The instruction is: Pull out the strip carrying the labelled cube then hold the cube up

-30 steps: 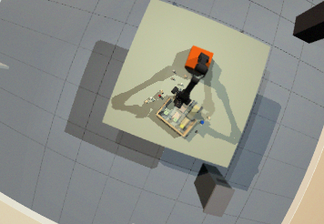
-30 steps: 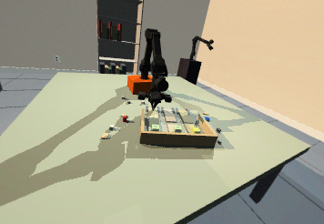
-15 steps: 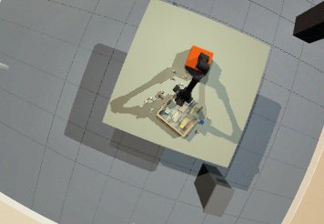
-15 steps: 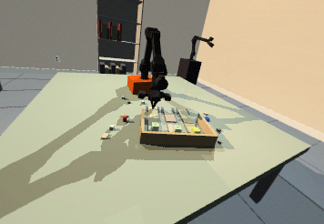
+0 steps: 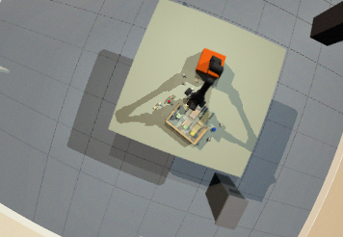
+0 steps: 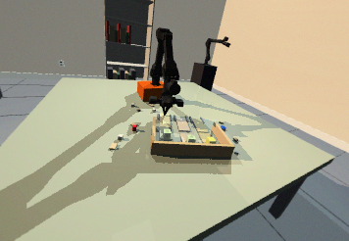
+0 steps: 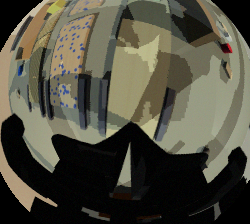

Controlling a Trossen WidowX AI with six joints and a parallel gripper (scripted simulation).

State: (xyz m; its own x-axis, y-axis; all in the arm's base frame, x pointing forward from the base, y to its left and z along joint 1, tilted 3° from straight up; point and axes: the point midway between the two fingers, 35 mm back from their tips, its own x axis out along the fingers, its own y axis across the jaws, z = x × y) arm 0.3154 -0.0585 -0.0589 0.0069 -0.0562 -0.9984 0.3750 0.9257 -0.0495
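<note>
Now: the tan strip 9 cm ahead of my gripper tip and 4 cm to the right of it.
</note>
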